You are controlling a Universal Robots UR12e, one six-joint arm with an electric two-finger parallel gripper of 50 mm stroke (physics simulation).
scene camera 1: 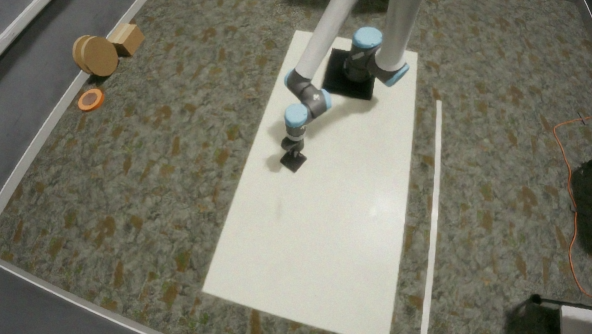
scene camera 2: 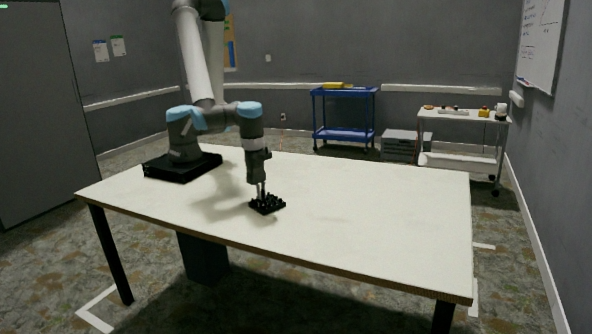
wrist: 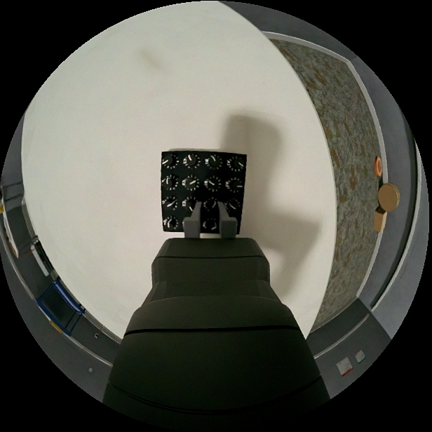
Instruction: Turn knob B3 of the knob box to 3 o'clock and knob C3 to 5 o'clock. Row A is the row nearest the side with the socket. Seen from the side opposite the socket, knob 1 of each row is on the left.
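Where they show: gripper, fingertip midpoint: [scene camera 1: 293, 154] [scene camera 2: 261, 198]; arm's base, link origin: [scene camera 1: 357, 70] [scene camera 2: 185, 156].
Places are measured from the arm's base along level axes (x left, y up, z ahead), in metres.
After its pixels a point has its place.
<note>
The black knob box [scene camera 1: 293, 164] @[x -0.209, y -0.041, z 0.701 m] [scene camera 2: 268, 206] @[x -0.254, y -0.038, z 0.702 m] [wrist: 202, 172] lies on the white table, with knobs in a four-by-four grid and white dial marks. The labels are too small to read surely, and the socket does not show, so I cannot tell which knobs are B3 and C3. In the wrist view, the third-column knobs in the top row [wrist: 215, 160] and second row [wrist: 213, 183] have pointers towards the upper left. My gripper [scene camera 2: 261, 197] @[x -0.222, y -0.027, z 0.651 m] [wrist: 209, 210] is open and empty over the lower third column; its fingers hide parts of nearby knobs. Fingertip height is unclear.
The white table [scene camera 1: 320, 240] @[x 0.028, y -0.064, z 1.039 m] [scene camera 2: 370, 215] @[x -0.134, y -0.064, z 1.067 m] [wrist: 100, 125] carries the arm's black base [scene camera 1: 336, 75] @[x -0.116, y -0.002, z 0.078 m] [scene camera 2: 175, 172] @[x -0.185, y -0.007, z 0.119 m] behind the box. Away from the table stand a blue cart [scene camera 2: 345, 91] and a white cart [scene camera 2: 460, 115]. Neighbouring knobs stand close around the fingers.
</note>
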